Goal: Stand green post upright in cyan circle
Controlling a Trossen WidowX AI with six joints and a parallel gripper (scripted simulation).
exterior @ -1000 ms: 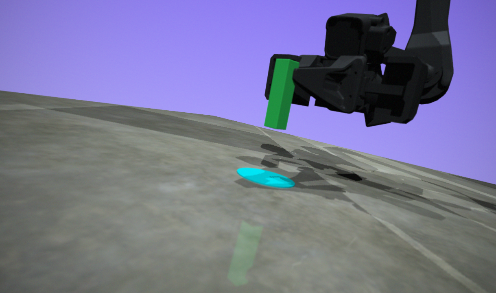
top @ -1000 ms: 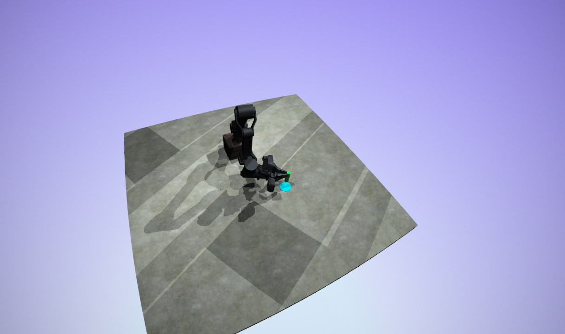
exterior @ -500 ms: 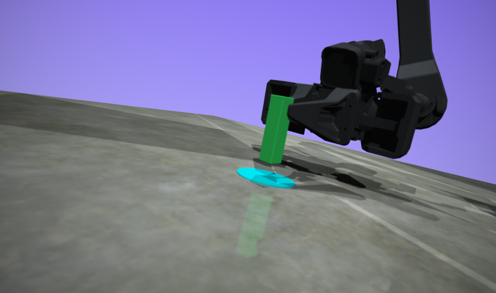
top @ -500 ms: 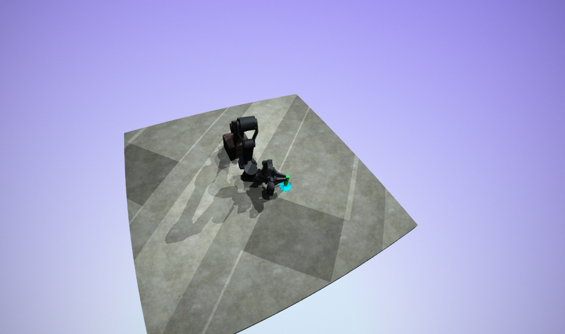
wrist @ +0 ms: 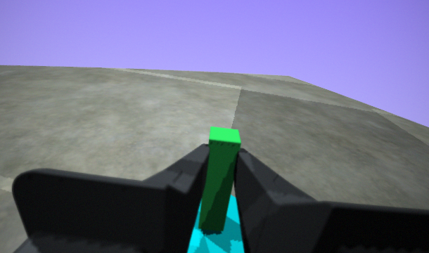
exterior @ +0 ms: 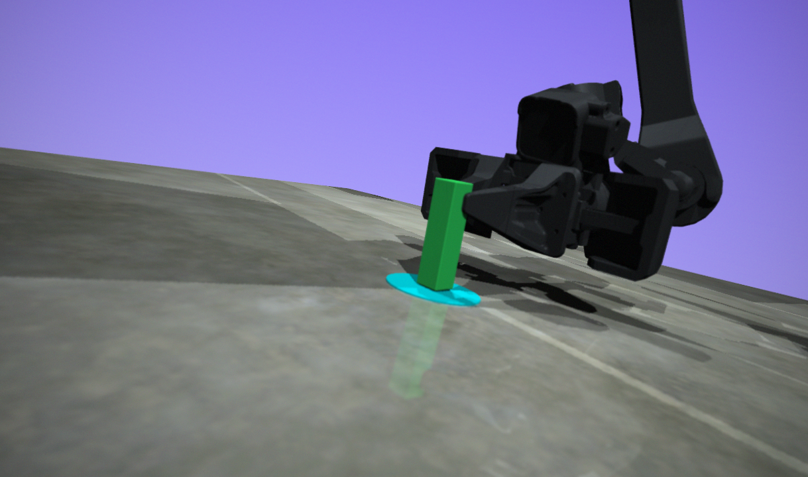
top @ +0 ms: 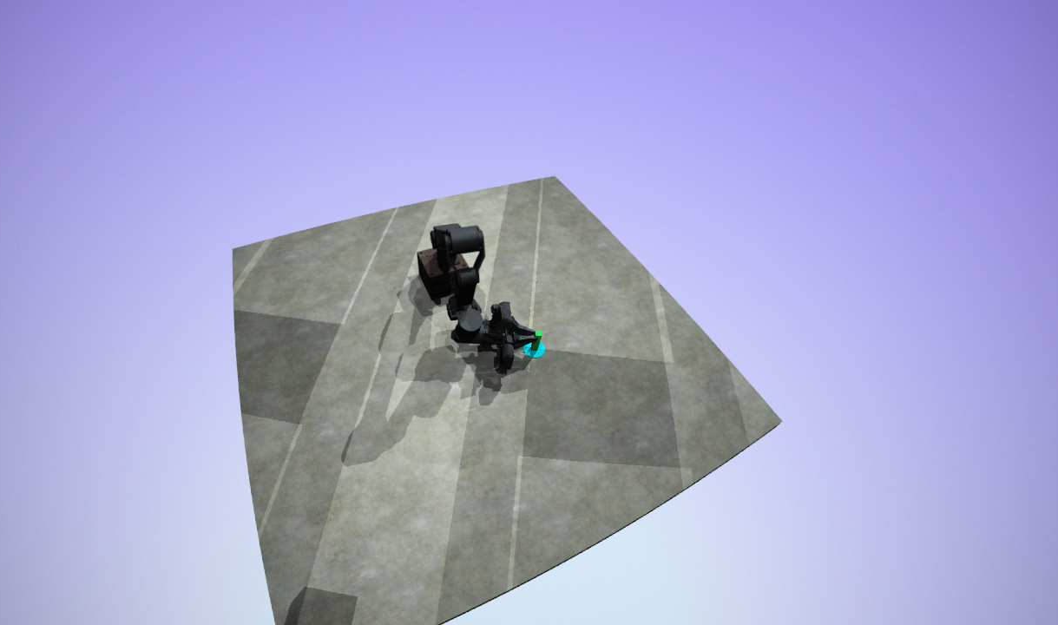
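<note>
Now: the green post 2 cm below my gripper tip. Round my gripper tip: cyan circle (6 cm below).
</note>
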